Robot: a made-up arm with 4 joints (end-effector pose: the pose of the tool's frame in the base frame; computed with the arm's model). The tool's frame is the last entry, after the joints.
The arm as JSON. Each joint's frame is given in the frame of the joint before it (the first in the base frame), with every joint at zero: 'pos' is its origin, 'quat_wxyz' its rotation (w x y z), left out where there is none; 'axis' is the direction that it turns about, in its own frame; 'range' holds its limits. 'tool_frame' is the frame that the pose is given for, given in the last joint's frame.
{
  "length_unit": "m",
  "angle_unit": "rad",
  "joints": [
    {
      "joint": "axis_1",
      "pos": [
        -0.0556,
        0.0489,
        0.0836
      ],
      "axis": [
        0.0,
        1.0,
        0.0
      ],
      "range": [
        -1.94,
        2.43
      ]
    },
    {
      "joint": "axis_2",
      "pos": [
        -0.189,
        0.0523,
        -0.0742
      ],
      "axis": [
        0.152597,
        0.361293,
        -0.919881
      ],
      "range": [
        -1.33,
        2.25
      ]
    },
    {
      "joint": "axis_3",
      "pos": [
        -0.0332,
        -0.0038,
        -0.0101
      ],
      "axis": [
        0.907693,
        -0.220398,
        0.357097
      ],
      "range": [
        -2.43,
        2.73
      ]
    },
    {
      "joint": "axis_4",
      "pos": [
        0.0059,
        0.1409,
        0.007
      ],
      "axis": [
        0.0,
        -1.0,
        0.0
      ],
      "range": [
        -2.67,
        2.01
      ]
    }
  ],
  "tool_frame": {
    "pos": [
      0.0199,
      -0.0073,
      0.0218
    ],
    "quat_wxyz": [
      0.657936,
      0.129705,
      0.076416,
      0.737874
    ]
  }
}
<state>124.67 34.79 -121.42 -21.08</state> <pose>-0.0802 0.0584 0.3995 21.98 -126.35 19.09</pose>
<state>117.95 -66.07 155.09 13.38</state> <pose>-0.0316 -0.0290 0.2028 120.62 -99.10 -65.50</pose>
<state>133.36 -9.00 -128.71 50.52</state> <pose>-0.0804 0.0404 0.3623 -9.73 -84.88 -94.88</pose>
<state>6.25 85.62 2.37 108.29</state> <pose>-0.1279 0.1691 0.0365 -61.12 6.29 25.17</pose>
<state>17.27 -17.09 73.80 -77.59</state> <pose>-0.3186 0.1348 0.1913 -98.66 -40.97 -129.08</pose>
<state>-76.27 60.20 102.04 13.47</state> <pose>-0.1746 0.1088 -0.1486 18.78 162.01 -69.72</pose>
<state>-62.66 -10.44 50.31 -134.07</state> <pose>-0.1702 0.1910 -0.1728 32.92 94.92 110.19</pose>
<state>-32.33 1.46 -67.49 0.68</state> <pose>-0.0892 0.1637 -0.1620 -27.36 31.74 45.23</pose>
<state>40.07 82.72 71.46 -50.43</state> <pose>-0.1210 0.1178 0.2048 89.01 -19.13 26.86</pose>
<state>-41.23 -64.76 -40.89 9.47</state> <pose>-0.1261 0.1773 -0.2019 -96.64 -2.99 92.85</pose>
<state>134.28 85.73 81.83 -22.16</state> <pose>0.1037 0.1112 0.1527 59.10 53.28 -23.62</pose>
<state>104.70 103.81 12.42 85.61</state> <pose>-0.0807 0.1170 0.1454 -24.90 104.83 37.22</pose>
